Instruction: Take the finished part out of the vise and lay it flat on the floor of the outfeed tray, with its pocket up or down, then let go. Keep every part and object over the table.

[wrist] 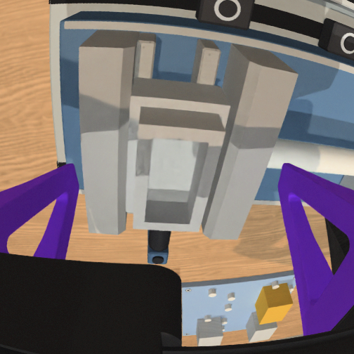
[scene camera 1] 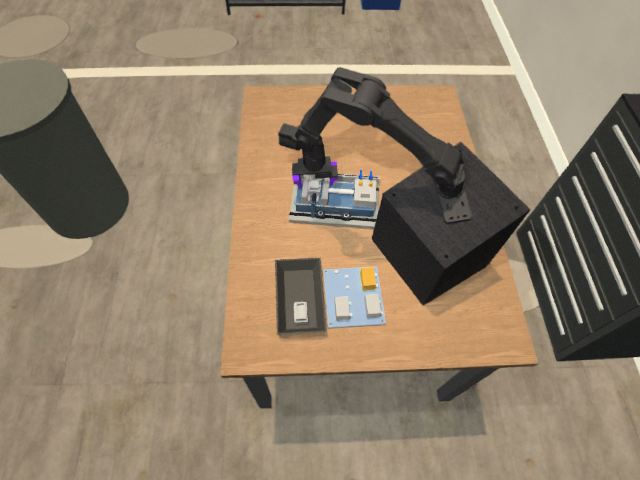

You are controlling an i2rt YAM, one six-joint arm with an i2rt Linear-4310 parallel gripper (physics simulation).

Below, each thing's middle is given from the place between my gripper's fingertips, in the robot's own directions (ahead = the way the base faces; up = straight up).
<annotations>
Right now my hand is 140 mm past the yellow block (wrist: 271,305), 310 mm to the right of it and 70 mm above it.
</annotations>
